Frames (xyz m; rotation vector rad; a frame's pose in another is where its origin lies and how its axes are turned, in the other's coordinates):
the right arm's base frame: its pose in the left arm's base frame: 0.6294 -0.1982 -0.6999 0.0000 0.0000 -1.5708
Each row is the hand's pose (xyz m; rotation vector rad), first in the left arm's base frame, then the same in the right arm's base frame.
Working: the left arm's base frame: its pose in the right arm's base frame: -0.1982 -0.6294 0.6999 0.0000 0.0000 1.5708

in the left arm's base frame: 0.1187 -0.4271 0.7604 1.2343 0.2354 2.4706
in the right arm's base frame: 0.2289 -0.5107 1.4603 -0.6086 -0.8954 -1.8210
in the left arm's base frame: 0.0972 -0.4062 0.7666 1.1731 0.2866 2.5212
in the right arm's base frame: 0.2080 -0.5322 1.4665 -0.5327 -0.8771 -1.8086
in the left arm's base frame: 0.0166 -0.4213 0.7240 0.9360 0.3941 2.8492
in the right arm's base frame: 0.2231 -0.6128 1.4239 -0.2904 -0.7127 -1.6214
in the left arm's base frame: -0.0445 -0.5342 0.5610 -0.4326 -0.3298 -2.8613
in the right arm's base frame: 0.3360 -0.6739 1.2609 -0.0538 -0.3987 -1.3211
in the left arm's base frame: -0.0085 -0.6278 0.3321 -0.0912 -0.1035 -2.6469
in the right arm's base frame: 0.4296 -0.6379 1.0320 0.0067 -0.1059 -1.0781
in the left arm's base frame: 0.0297 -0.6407 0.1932 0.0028 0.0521 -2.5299
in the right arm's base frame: 0.4425 -0.5997 0.8931 -0.0273 0.0304 -0.9594
